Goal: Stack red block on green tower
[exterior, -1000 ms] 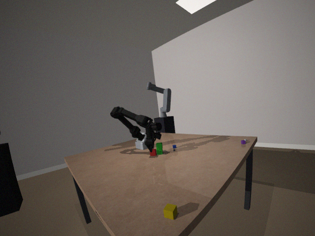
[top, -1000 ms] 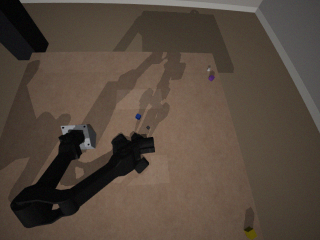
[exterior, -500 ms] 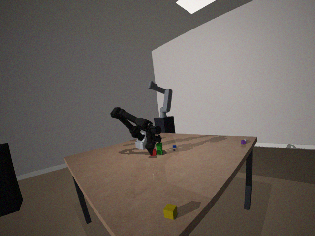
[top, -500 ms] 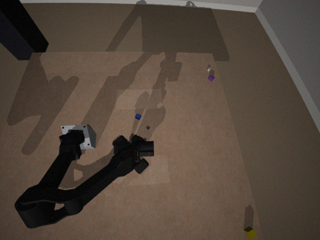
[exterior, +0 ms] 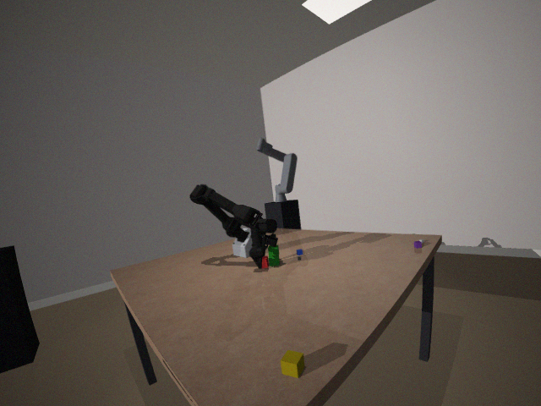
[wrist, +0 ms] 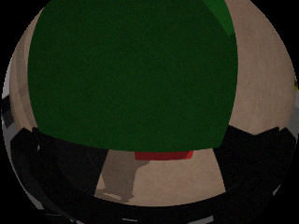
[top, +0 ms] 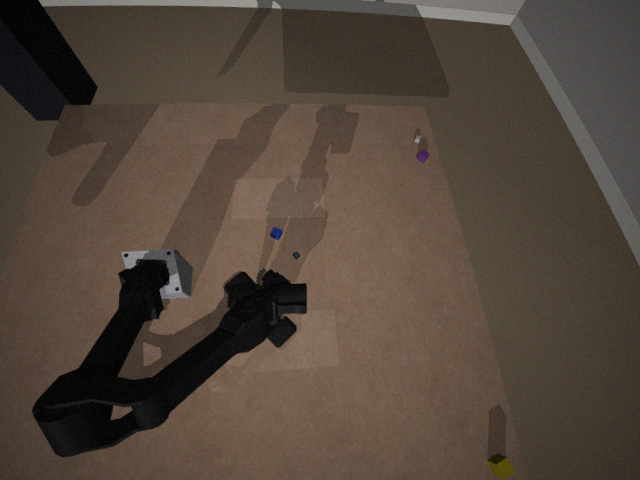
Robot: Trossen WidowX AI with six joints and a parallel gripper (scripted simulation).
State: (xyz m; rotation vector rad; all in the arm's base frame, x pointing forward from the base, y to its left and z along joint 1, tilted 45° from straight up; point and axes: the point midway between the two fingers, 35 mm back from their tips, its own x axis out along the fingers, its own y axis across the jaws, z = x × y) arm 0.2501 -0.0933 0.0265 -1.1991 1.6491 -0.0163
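Right now my gripper tip is 10 mm below the red block and 10 mm short of it. Also, from my gripper tip: blue block 220 mm to the left, 30 mm ahead; dark block 160 mm to the left, 90 mm ahead; yellow block 550 mm ahead, 370 mm to the right, 10 mm above.
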